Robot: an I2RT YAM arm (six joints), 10 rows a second.
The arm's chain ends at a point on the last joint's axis. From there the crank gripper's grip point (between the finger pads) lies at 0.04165 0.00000 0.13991 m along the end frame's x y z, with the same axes.
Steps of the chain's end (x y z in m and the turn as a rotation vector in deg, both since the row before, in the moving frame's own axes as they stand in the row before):
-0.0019 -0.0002 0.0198 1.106 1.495 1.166
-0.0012 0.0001 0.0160 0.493 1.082 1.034
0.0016 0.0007 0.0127 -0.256 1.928 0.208
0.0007 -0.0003 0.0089 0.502 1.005 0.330
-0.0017 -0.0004 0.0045 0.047 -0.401 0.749
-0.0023 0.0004 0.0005 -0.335 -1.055 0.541
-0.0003 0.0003 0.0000 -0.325 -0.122 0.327
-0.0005 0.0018 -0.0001 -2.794 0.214 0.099
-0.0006 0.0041 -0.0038 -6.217 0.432 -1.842
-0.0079 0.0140 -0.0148 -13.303 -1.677 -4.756
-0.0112 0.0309 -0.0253 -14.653 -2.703 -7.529
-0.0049 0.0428 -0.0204 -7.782 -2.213 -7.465
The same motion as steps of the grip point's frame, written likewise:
0.0018 -0.0020 0.0186 1.106 1.495 1.166
0.0014 -0.0003 0.0152 0.493 1.082 1.034
0.0063 0.0015 0.0112 -0.256 1.928 0.208
0.0032 -0.0013 0.0081 0.502 1.005 0.330
-0.0027 0.0000 0.0048 0.047 -0.401 0.749
-0.0049 0.0016 0.0012 -0.335 -1.055 0.541
-0.0006 0.0013 0.0001 -0.325 -0.122 0.327
0.0000 0.0087 -0.0004 -2.794 0.214 0.099
0.0007 0.0179 -0.0049 -6.217 0.432 -1.842
-0.0108 0.0430 -0.0170 -13.303 -1.677 -4.756
-0.0158 0.0615 -0.0274 -14.653 -2.703 -7.529
-0.0094 0.0568 -0.0198 -7.782 -2.213 -7.465

